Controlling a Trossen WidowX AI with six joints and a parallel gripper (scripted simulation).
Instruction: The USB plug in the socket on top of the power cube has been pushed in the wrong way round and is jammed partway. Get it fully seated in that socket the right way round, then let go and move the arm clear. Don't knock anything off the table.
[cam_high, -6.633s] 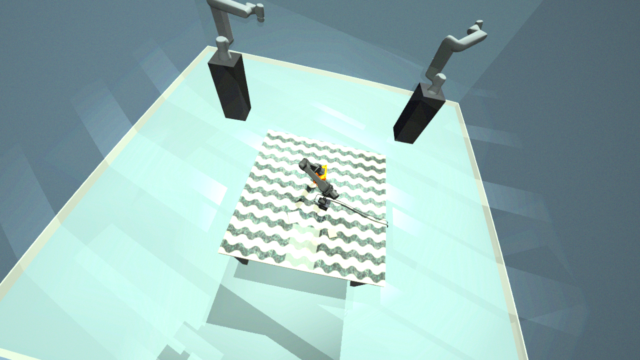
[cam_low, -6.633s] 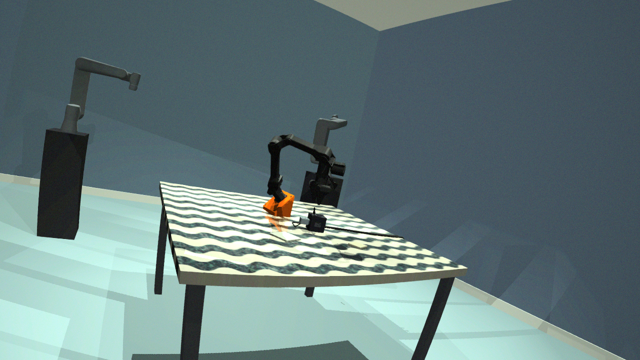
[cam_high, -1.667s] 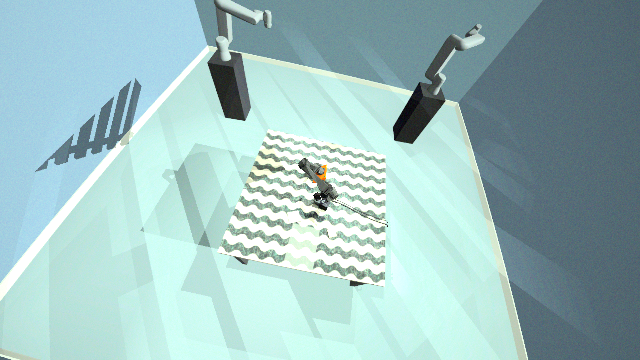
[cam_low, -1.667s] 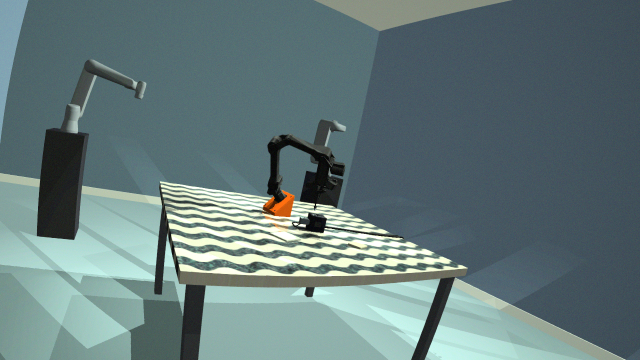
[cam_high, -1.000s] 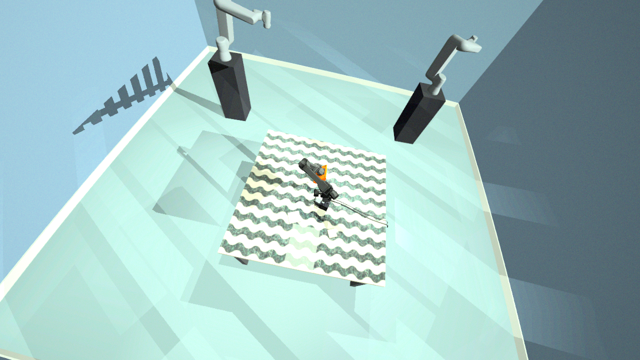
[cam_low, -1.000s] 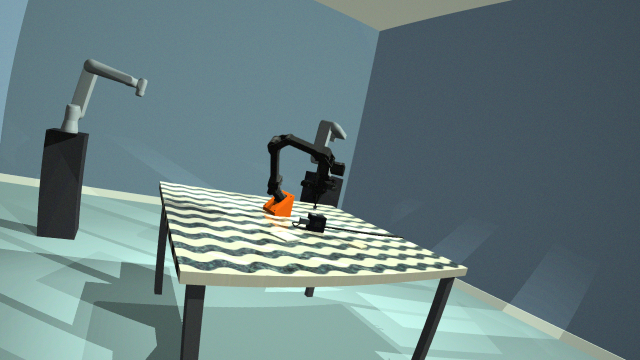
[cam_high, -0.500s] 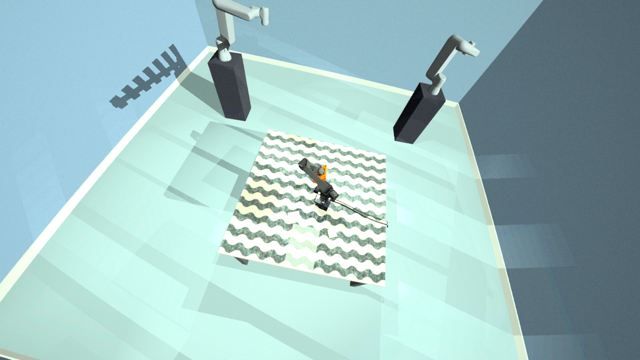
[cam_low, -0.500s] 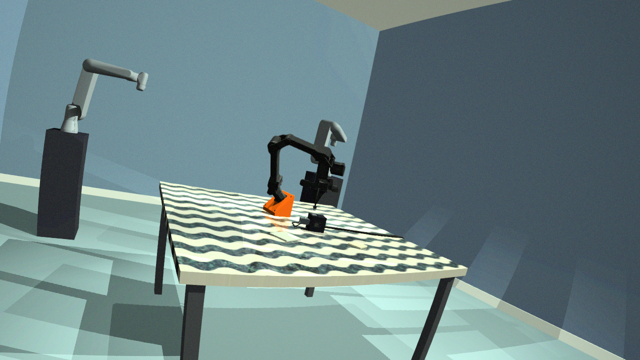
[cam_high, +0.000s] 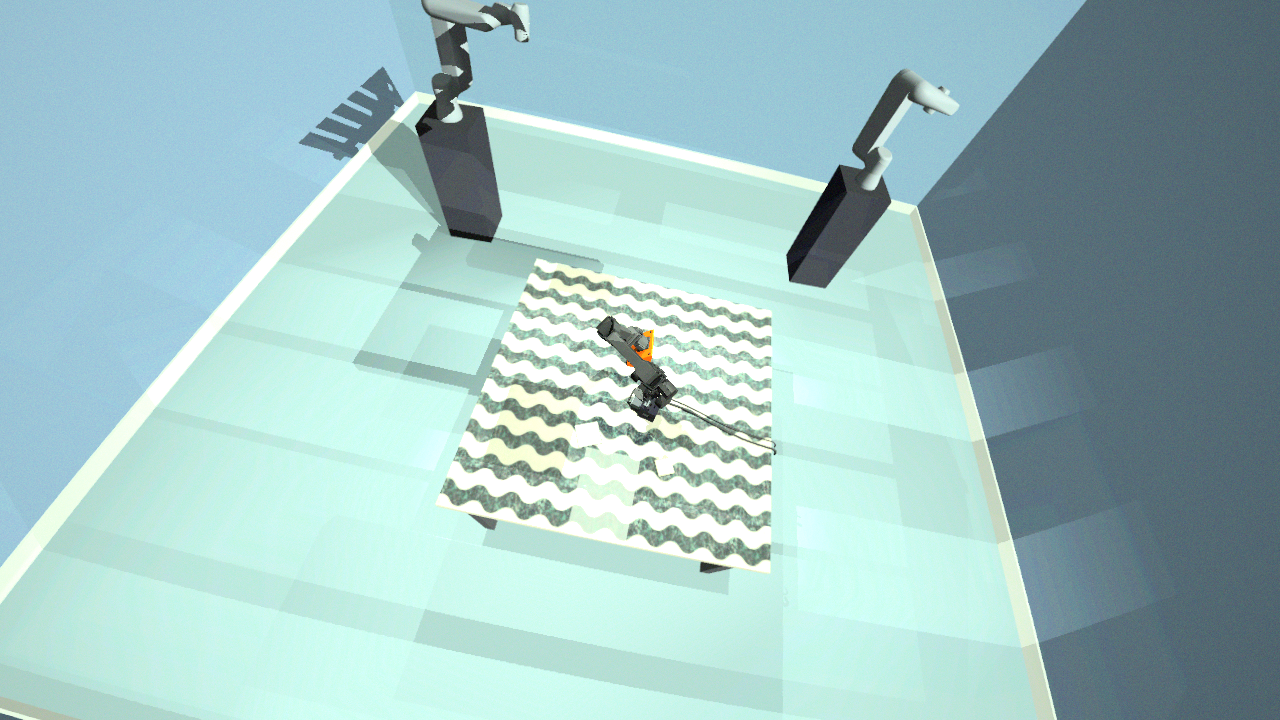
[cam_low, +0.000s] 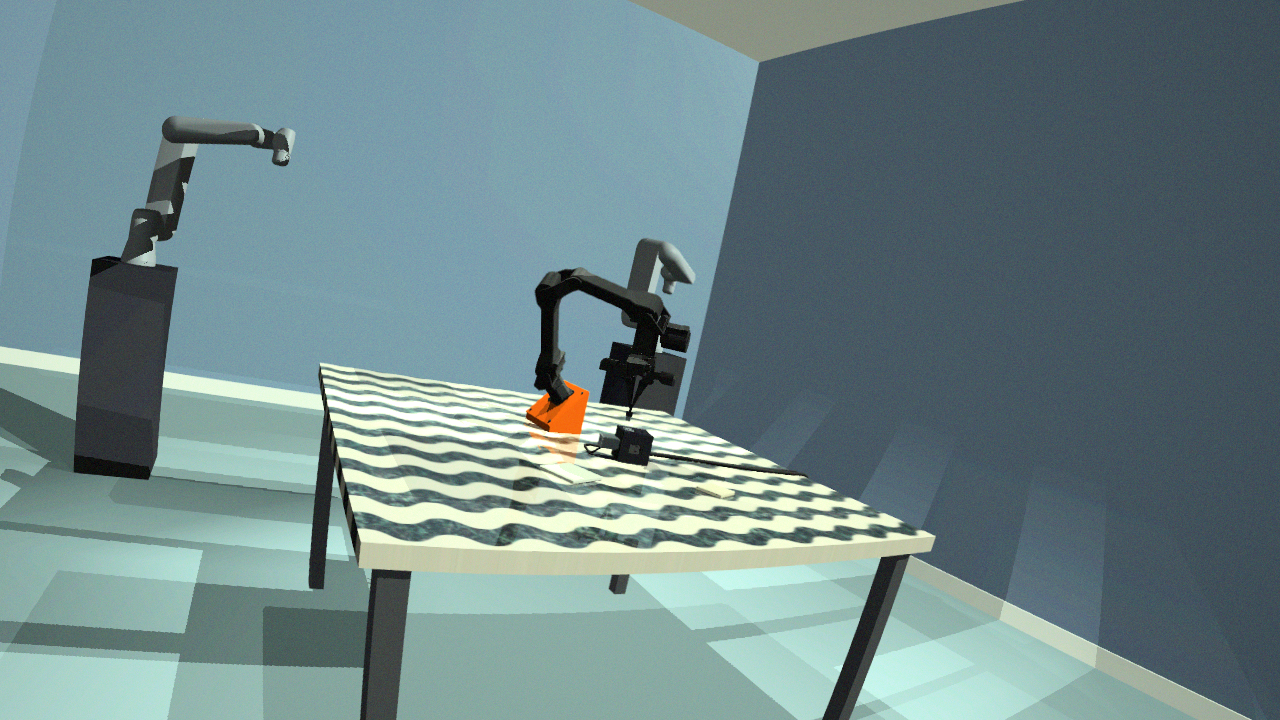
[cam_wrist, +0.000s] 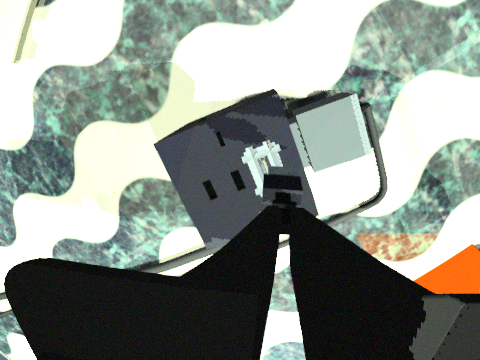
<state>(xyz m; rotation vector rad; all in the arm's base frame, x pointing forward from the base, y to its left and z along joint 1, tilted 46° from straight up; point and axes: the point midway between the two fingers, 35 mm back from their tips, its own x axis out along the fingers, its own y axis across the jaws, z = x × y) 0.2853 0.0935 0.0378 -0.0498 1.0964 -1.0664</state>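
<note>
The dark USB plug lies 2 cm below my gripper tip.
</note>
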